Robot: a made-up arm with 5 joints. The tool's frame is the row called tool.
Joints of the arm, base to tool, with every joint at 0 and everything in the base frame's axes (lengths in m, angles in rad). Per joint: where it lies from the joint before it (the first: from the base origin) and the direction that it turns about. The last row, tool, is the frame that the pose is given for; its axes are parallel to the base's.
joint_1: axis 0 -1 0 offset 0.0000 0.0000 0.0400
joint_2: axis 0 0 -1 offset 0.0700 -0.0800 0.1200
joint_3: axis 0 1 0 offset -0.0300 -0.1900 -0.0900
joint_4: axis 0 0 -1 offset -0.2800 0.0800 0.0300
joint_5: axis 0 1 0 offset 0.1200 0.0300 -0.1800
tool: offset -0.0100 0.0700 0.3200
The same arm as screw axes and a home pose.
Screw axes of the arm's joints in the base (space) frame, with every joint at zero. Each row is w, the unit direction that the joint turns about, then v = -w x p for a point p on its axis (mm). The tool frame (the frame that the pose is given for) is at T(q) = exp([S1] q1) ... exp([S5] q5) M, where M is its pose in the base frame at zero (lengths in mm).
S1: w 0 -1 0 v 40 0 0
S2: w 0 0 -1 v 80 70 0
S3: w 0 1 0 v -70 0 40
S4: w 0 0 -1 v 190 -240 0
S5: w 0 1 0 v 80 0 -120
M: xyz -130 -90 240 (mm) quaternion w x y z 1 0 0 0

